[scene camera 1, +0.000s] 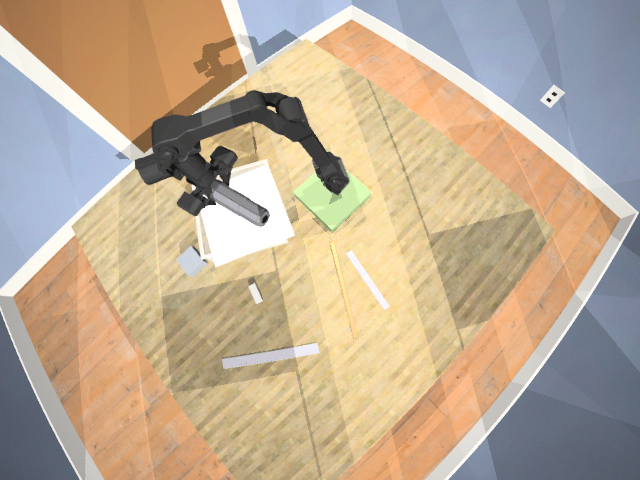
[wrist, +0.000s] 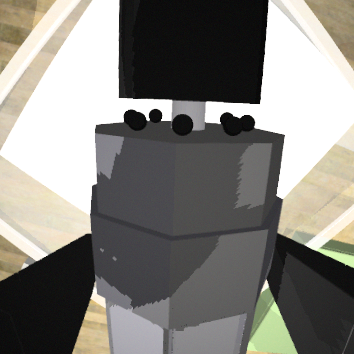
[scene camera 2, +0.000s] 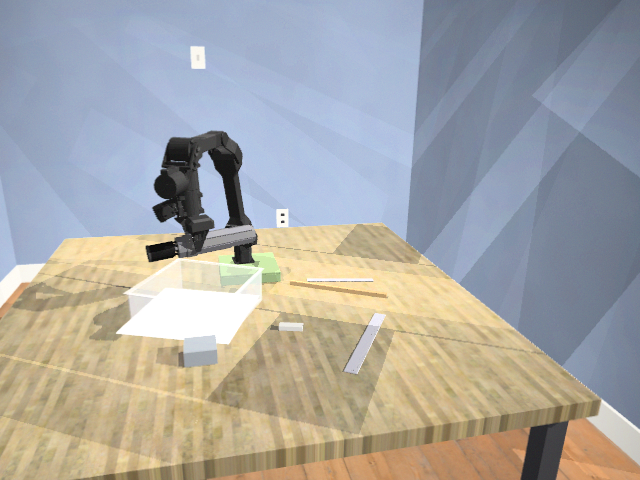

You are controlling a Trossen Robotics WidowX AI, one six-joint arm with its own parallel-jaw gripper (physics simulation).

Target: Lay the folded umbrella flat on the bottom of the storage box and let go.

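Observation:
The folded umbrella is a thick grey roll with a black end piece. My gripper is shut on its grey body, with one finger on each side. The umbrella hangs above the storage box, with a slight tilt in the second scene view, black end lower. The box has translucent walls and a bright white surface, partly hidden beneath the umbrella and arm in the first scene and wrist views.
The green base stands beside the box. A grey cube and a small white block lie nearby. A wooden stick and two pale strips lie farther off.

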